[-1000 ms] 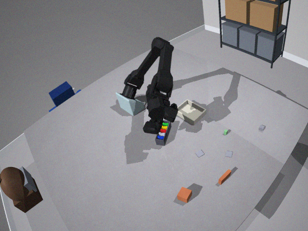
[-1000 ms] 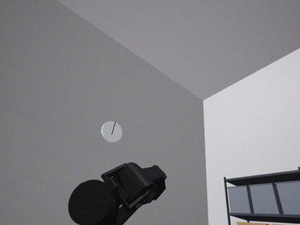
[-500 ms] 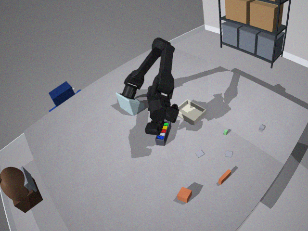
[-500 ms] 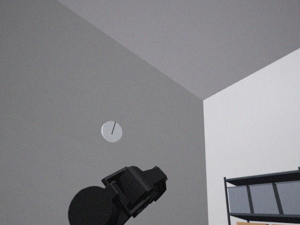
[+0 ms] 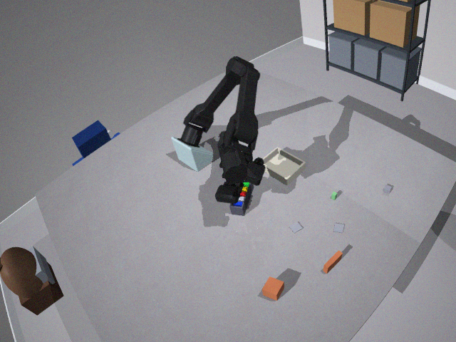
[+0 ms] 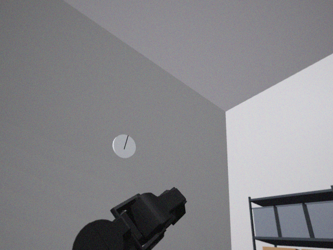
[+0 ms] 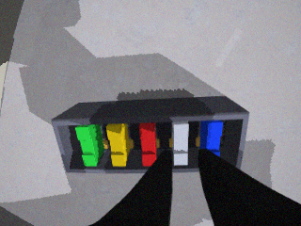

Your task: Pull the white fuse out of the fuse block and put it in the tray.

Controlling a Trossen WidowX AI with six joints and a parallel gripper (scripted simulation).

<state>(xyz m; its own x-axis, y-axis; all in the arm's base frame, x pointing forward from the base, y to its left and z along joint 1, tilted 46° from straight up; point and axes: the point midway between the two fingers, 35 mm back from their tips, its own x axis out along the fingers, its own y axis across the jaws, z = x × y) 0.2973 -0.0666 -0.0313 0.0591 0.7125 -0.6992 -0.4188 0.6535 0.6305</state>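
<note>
Now: gripper tip 3 cm above the white fuse. From my gripper tip the other things lie so: cream tray 1 cm ahead, 21 cm to the left, 5 cm below; then small green cube 24 cm ahead, 19 cm to the left, 4 cm below.
</note>
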